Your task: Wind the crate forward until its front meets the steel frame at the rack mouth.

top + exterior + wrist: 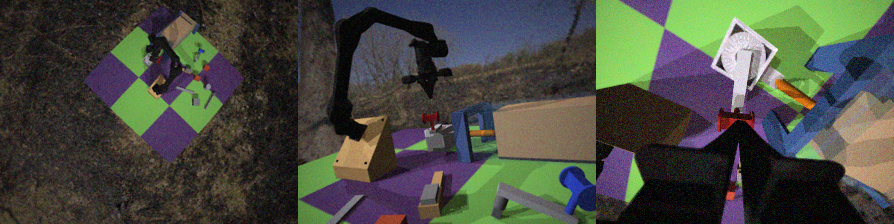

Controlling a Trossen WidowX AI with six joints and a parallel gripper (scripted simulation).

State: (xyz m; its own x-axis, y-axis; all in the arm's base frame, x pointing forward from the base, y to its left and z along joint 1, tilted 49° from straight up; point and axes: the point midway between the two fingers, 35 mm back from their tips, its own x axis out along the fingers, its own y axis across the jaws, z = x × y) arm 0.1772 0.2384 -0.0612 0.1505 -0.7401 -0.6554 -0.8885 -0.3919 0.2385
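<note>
The red grip lies 8 cm below my gripper tip, 3 cm to the right of it and 1 cm ahead of it. Round my gripper tip: grey bar: 42 cm to the right, 21 cm below, 4 cm ahead; then wood-and-grey block: 25 cm to the right, 20 cm below, 18 cm ahead; then grey winch: 18 cm below, 5 cm to the left, 5 cm behind.
</note>
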